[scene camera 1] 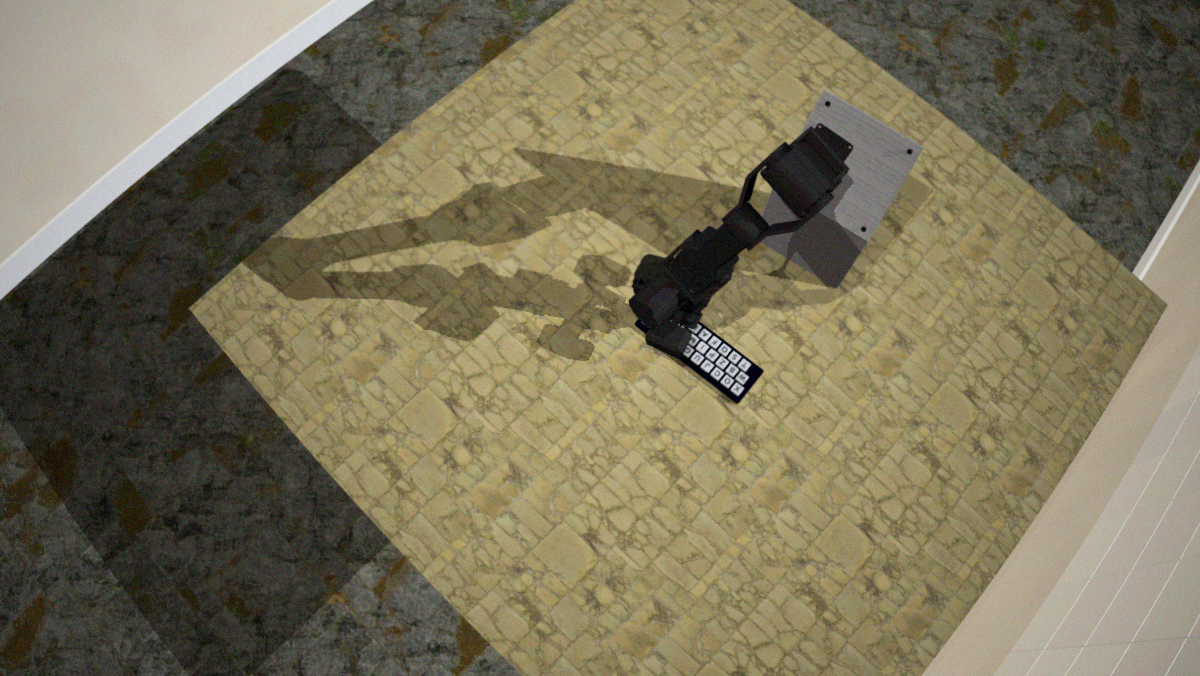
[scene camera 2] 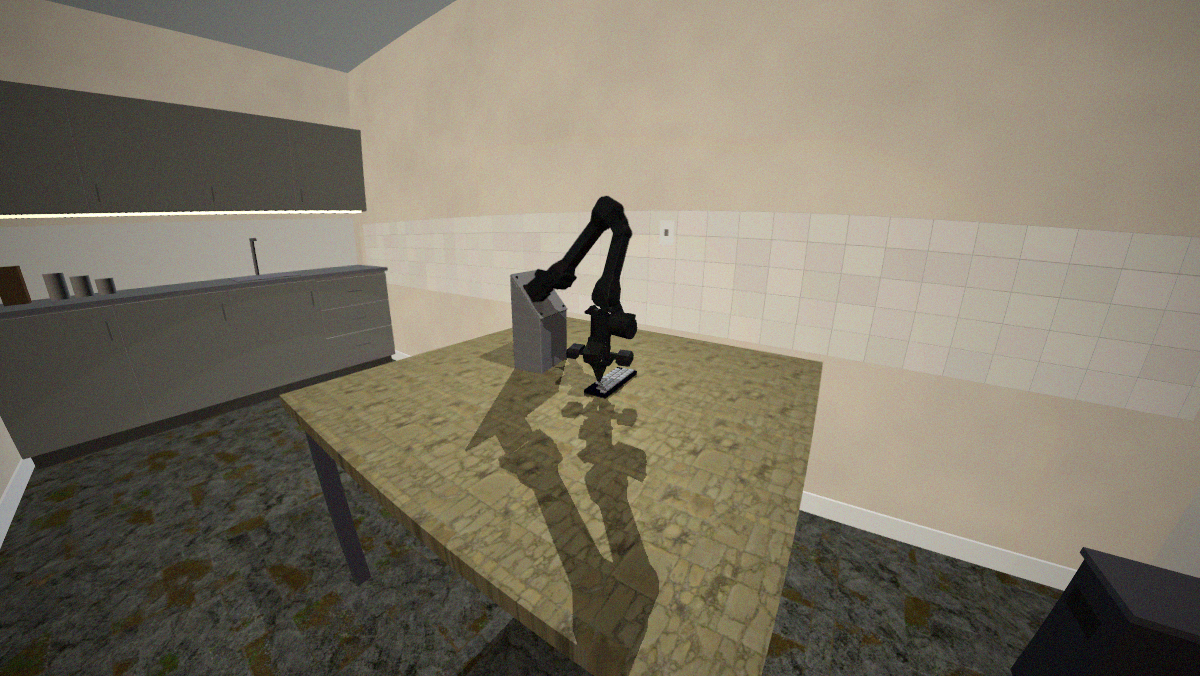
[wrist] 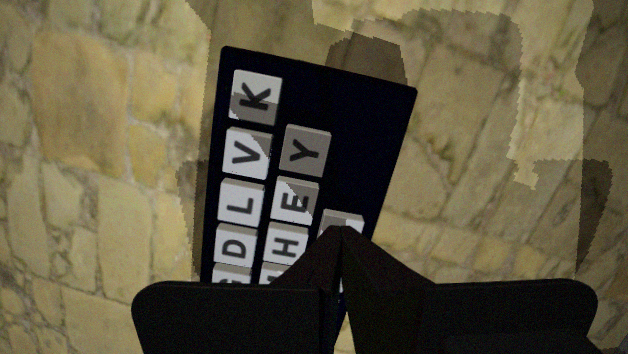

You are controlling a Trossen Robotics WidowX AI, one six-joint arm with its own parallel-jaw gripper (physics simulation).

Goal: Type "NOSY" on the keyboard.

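Places are measured from the arm's base along level axes (x ahead, y left, z up), in centimetres.
Pixels of known places: gripper, fingertip midpoint: [scene camera 1: 684, 319] [scene camera 2: 599, 381] [wrist: 339, 236]; arm's base, origin of the base link: [scene camera 1: 825, 151] [scene camera 2: 533, 293].
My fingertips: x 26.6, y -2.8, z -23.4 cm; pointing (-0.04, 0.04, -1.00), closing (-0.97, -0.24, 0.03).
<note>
Ahead of a thing's pixels: the offset from my fingertips to its top centre. Level surfaces: height alone.
The black keyboard @(dx +1.8, dy +4.7, dz -0.2 cm) [scene camera 1: 752, 372] [scene camera 2: 592, 392] [wrist: 370, 110] with white letter keys lies flat on the table. My gripper [scene camera 2: 599, 382] [wrist: 339, 236] is shut and empty, pointing down. In the wrist view its tips are over the end key @(dx -0.1, dy +0.1, dz -0.2 cm) [wrist: 350, 218] of the right-hand row, at or very near its top; they hide its letter. The Y key @(dx +2.0, dy -2.9, dz -0.2 cm) [wrist: 305, 150] stands in the middle row, beyond the E key @(dx +2.0, dy -0.9, dz -0.2 cm) [wrist: 295, 201]. In scene camera 1, the S key @(dx -0.4, dy +10.2, dz -0.2 cm) [scene camera 1: 733, 356] shows near the keyboard's uncovered end; the O key is too small to tell apart surely. The arm covers the other end.
The stone-patterned table @(dz -1.8 cm) [scene camera 1: 520, 470] [scene camera 2: 713, 436] bears the arm's grey base block [scene camera 1: 881, 159] [scene camera 2: 529, 335]. K @(dx +4.1, dy -4.4, dz -0.2 cm) [wrist: 256, 97], V @(dx +4.1, dy -2.4, dz -0.2 cm) [wrist: 246, 153], L @(dx +4.0, dy -0.3, dz -0.2 cm) [wrist: 241, 204] and D @(dx +3.9, dy +1.7, dz -0.2 cm) [wrist: 235, 246] keys form the left row in the wrist view. Arm shadows cross the table and keyboard.
</note>
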